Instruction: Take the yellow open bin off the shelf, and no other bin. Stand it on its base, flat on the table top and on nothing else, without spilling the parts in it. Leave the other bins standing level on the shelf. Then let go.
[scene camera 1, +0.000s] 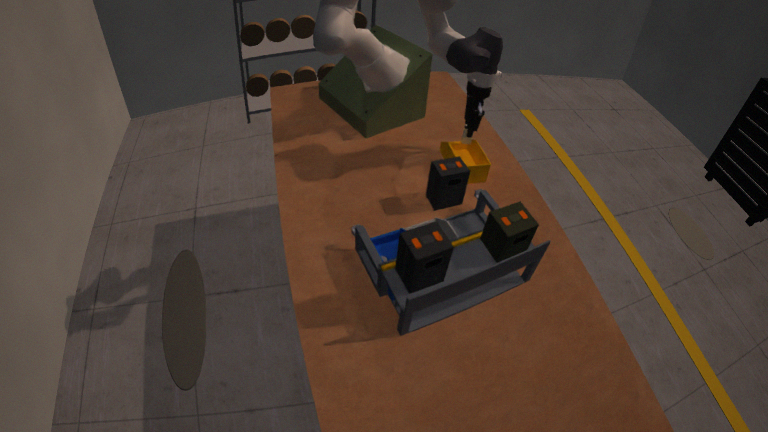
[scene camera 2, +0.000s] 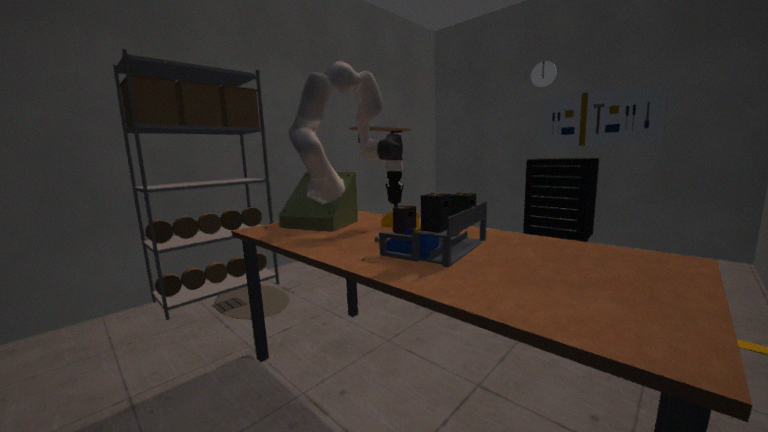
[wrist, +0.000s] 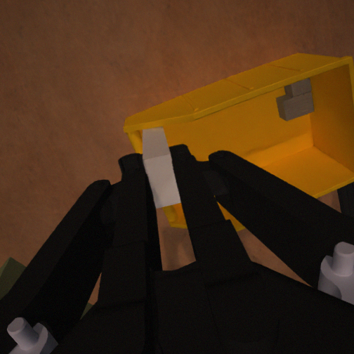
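Observation:
The yellow open bin (scene camera 1: 477, 171) (scene camera 2: 386, 219) (wrist: 235, 134) is off the shelf, on the table top, partly hidden behind a dark box in both scene views. Grey block-shaped parts (wrist: 296, 102) lie inside it. I cannot tell whether its base is fully flat. My gripper (scene camera 1: 470, 132) (scene camera 2: 395, 204) (wrist: 156, 143) points down at the bin's end nearest the arm base. Its fingers are nearly closed on a pale grey block (wrist: 164, 181), whose tip overlaps the bin's end rim in the wrist view. Contact with the bin is unclear. A blue bin (scene camera 1: 389, 247) (scene camera 2: 426, 244) sits in the grey shelf (scene camera 1: 472, 287).
One dark box (scene camera 1: 446, 188) (scene camera 2: 403, 220) with orange latches stands between the yellow bin and the shelf. Two more boxes, one dark (scene camera 1: 424, 263) and one olive (scene camera 1: 507, 236), stand on the shelf. The green arm base (scene camera 1: 400, 110) (scene camera 2: 316, 214) is behind.

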